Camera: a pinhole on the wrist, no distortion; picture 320 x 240 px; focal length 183.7 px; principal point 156.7 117.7 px. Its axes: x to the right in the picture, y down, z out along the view. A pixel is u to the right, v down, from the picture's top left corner.
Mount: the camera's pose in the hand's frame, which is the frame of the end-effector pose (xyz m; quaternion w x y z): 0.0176 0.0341 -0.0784 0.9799 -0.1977 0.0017 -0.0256
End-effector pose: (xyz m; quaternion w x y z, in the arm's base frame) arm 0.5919 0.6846 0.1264 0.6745 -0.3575 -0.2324 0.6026
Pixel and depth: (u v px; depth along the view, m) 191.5 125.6 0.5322
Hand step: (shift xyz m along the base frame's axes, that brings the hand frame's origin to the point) -0.4455 0.2103 0.0469
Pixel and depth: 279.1 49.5 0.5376
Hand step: -0.3344 0.4661 0.2417
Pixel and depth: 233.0 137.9 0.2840
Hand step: -0.2127 0.1756 -0.0342
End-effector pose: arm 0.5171 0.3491 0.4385 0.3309 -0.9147 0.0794 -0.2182
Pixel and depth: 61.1 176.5 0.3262
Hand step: -0.0456 -0.0595 -0.3430
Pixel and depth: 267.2 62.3 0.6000
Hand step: 0.5836 0.1403 -0.2968
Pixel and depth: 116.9 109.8 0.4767
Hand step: 0.0947 0.0757 -0.4116
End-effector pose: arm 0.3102 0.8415 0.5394 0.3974 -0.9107 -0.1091 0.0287
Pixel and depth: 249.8 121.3 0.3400
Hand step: 0.1859 0.1030 -0.2719
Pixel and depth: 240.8 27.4 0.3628
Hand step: 0.1300 0.2725 -0.2180
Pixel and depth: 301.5 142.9 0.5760
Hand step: 0.4653 0.2092 -0.4975
